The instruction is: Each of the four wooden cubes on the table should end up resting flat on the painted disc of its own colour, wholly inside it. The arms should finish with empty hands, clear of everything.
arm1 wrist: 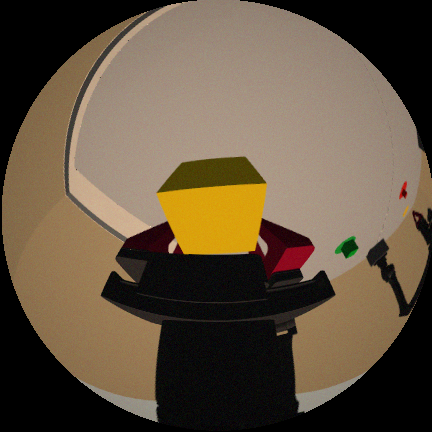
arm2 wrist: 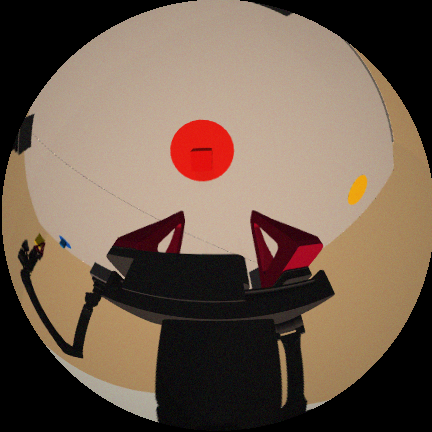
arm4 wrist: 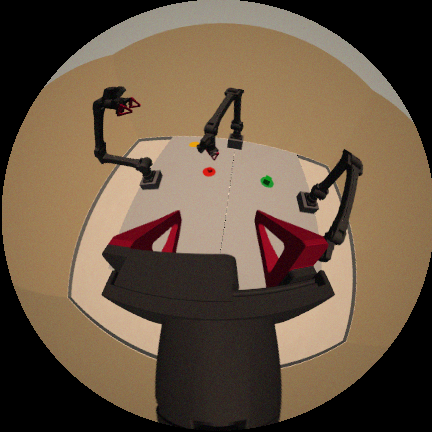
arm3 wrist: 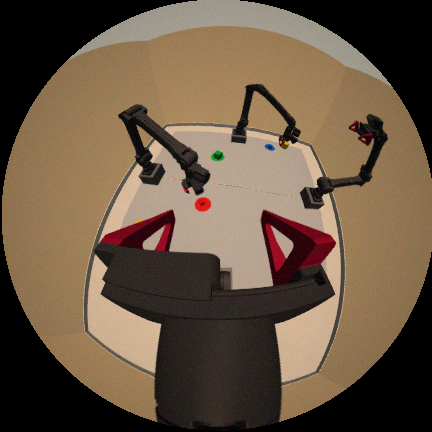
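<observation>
The yellow cube (arm1 wrist: 215, 220) (arm2 wrist: 39, 239) (arm3 wrist: 284, 145) is between the fingers of arm1's gripper, which is shut on it above the table. Cube and body hide the fingertips. The yellow disc (arm2 wrist: 357, 189) (arm4 wrist: 194, 144) is bare. The red cube (arm2 wrist: 202, 161) rests inside the red disc (arm2 wrist: 202, 131). The green cube (arm1 wrist: 350, 248) (arm3 wrist: 218, 154) is on the green disc (arm1 wrist: 340, 248). A dark blue cube shows small on the blue disc (arm3 wrist: 270, 147). Arm2's gripper (arm2 wrist: 218, 212) is open above the table near the red disc. Arm3's gripper (arm3 wrist: 218, 212) and arm4's gripper (arm4 wrist: 218, 212) are open, empty and high up.
In the arm3 wrist view, arm2 (arm3 wrist: 167, 135) leans over the table from the left, arm1 (arm3 wrist: 272, 102) stands at the back and arm4 (arm3 wrist: 372, 157) at the right. In the arm4 wrist view, arm3 (arm4 wrist: 98, 130) is raised at the left.
</observation>
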